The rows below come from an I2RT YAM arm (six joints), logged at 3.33 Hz.
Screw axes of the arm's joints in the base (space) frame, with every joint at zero. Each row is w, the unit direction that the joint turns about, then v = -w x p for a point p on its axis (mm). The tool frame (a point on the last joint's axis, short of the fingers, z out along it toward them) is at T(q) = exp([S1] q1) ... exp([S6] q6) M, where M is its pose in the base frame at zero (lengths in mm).
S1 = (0, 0, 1, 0, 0, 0)
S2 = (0, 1, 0, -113.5, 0, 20)
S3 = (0, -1, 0, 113.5, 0, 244)
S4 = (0, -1, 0, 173.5, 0, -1)
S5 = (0, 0, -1, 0, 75, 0)
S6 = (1, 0, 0, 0, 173.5, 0)
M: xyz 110.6 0 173.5 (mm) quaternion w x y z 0.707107 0 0.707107 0
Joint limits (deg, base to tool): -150..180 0..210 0..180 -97..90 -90..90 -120..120
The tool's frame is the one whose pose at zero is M.
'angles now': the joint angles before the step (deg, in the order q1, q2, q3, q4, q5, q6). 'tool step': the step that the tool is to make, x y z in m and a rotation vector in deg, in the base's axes. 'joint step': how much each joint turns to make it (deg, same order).
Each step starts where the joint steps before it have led.
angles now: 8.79 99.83 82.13 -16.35 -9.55 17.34
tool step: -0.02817 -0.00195 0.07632 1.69 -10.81 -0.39
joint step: 0.43 -7.87 4.49 -1.36 0.73 0.37
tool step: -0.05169 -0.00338 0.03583 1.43 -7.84 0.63
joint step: 0.89 -11.22 -5.49 2.26 0.21 0.17
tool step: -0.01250 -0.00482 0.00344 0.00 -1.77 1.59
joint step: -0.70 -2.87 -2.19 0.92 -2.15 -0.87
